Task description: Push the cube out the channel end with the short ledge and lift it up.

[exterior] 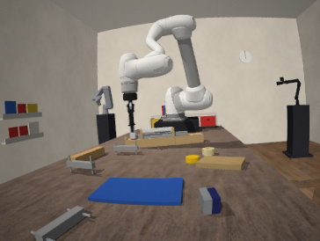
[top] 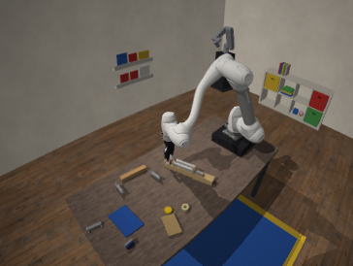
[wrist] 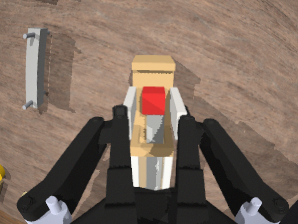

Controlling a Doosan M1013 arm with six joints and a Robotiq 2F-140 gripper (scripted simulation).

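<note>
The red cube is 30 mm below my hand. From my hand the other things lie so: yellow disc 350 mm to the left, 260 mm ahead, 70 mm below; then wooden board 450 mm to the left, 310 mm ahead, 70 mm below; then channel 120 mm to the left, 50 mm behind, 30 mm below.
</note>
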